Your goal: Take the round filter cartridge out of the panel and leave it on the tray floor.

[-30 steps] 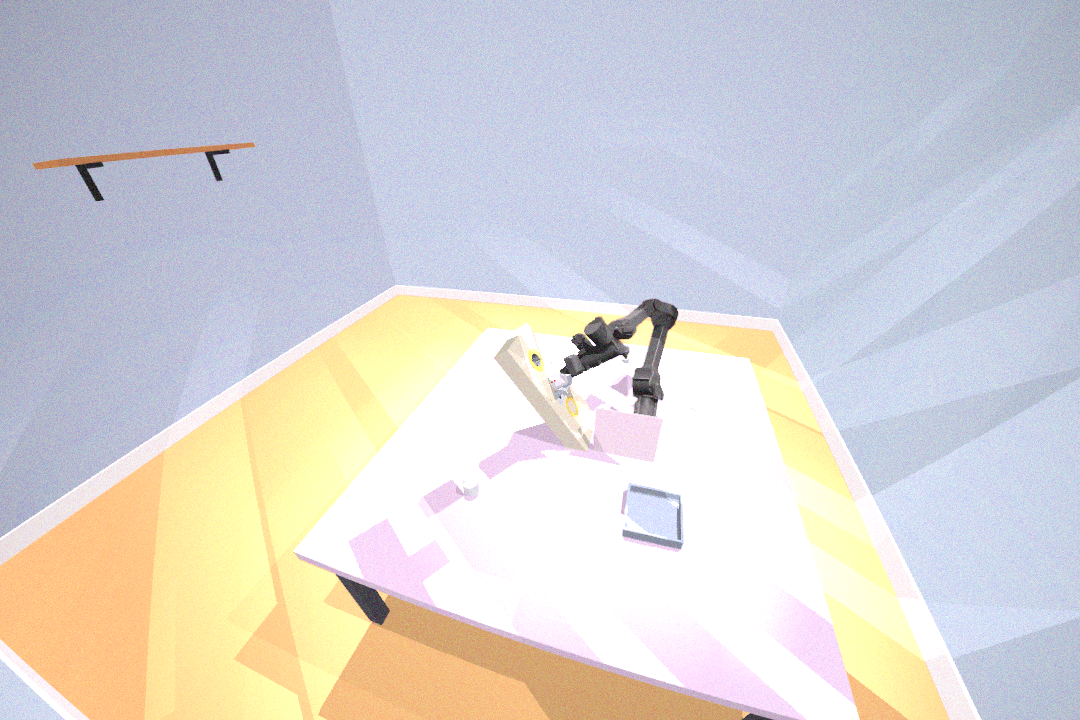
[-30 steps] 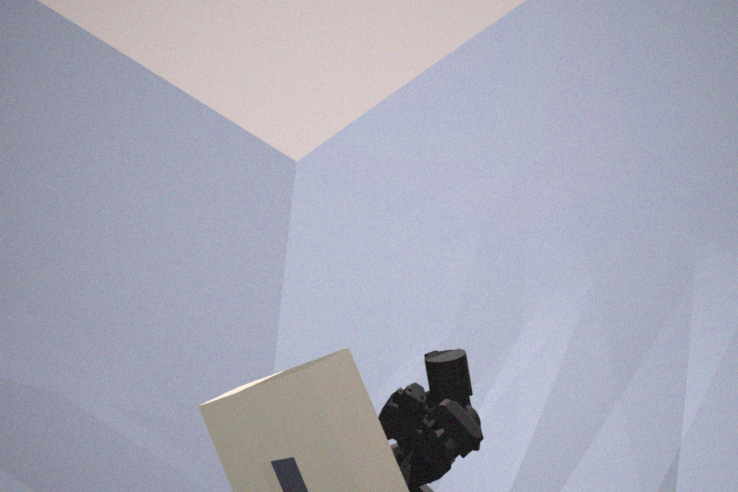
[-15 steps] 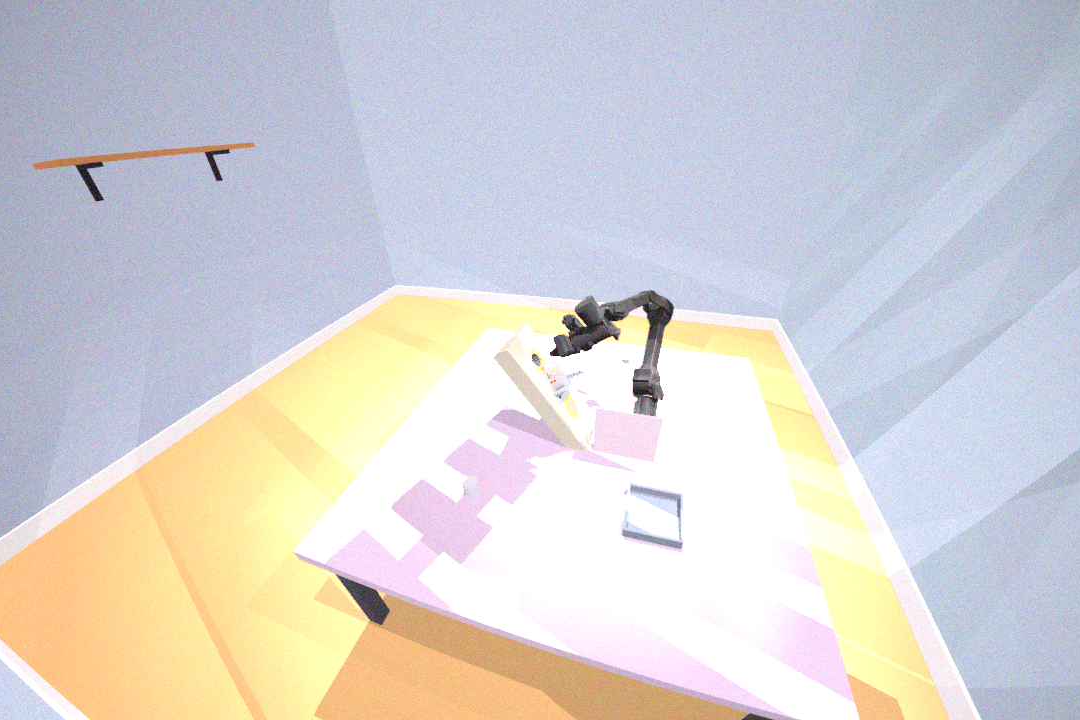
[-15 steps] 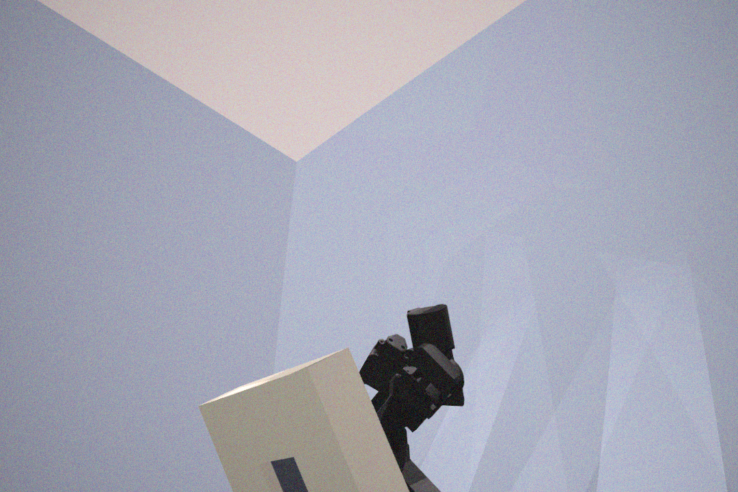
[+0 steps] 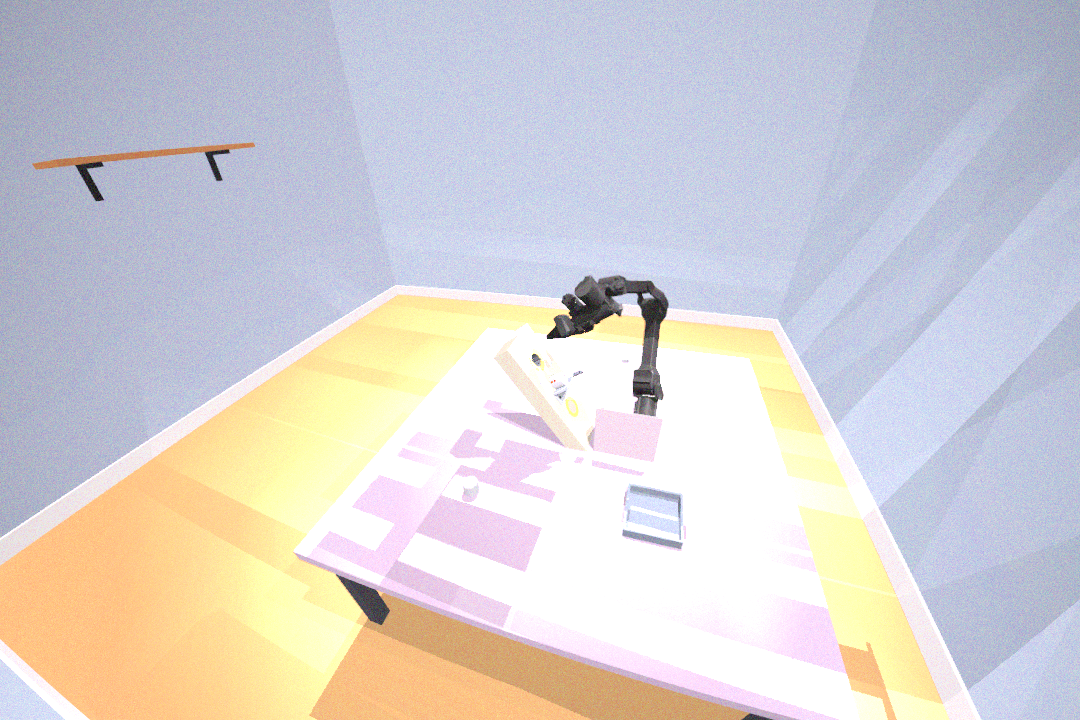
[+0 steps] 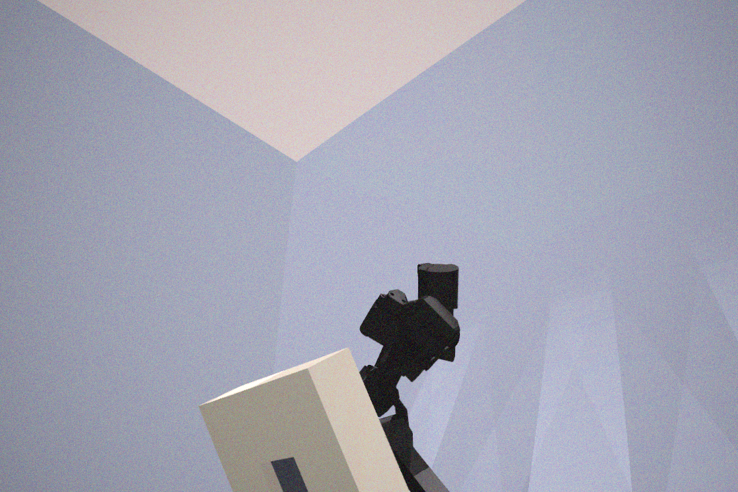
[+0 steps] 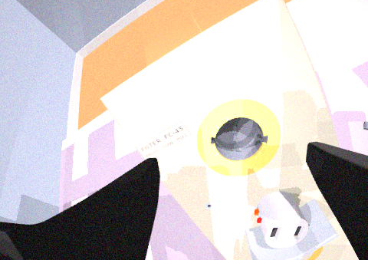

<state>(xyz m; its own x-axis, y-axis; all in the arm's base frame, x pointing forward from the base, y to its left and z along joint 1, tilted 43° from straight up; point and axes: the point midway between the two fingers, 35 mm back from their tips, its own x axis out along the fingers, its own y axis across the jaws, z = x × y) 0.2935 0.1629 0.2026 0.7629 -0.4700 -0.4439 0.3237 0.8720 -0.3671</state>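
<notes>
My gripper tip is 160 mm above the round filter cartridge and 20 mm past it. Round my gripper tip: grey-rimmed tray: 360 mm below, 330 mm behind, 310 mm to the left.
</notes>
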